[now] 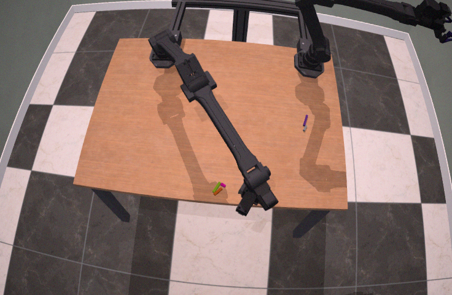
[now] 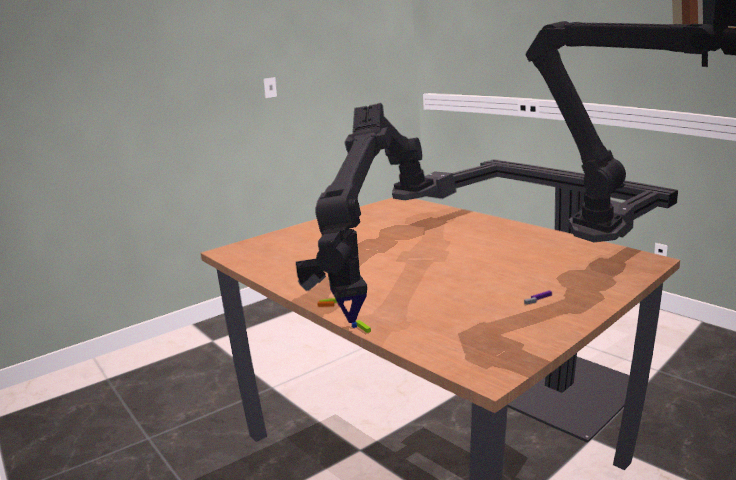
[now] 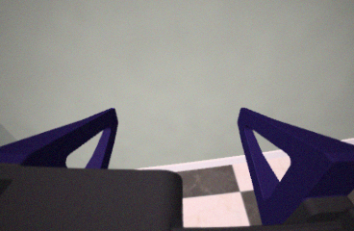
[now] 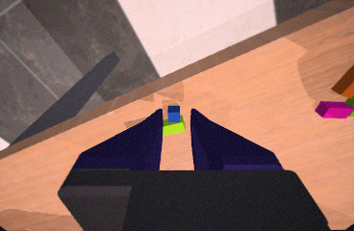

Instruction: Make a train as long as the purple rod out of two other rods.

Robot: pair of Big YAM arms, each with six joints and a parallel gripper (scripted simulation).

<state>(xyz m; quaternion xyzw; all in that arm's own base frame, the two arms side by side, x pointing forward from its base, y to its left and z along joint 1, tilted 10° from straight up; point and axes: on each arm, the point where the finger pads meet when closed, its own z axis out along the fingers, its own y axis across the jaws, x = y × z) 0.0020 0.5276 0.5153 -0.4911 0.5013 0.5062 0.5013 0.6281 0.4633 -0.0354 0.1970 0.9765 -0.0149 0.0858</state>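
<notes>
The blue rod is 2 cm below my right hand. The rest, counted from my right hand: grey rod 35 cm behind, 24 cm to the left, 2 cm below; magenta rod 11 cm to the right, 6 cm behind, 2 cm below; orange rod 13 cm to the right, 3 cm behind, 2 cm below.
</notes>
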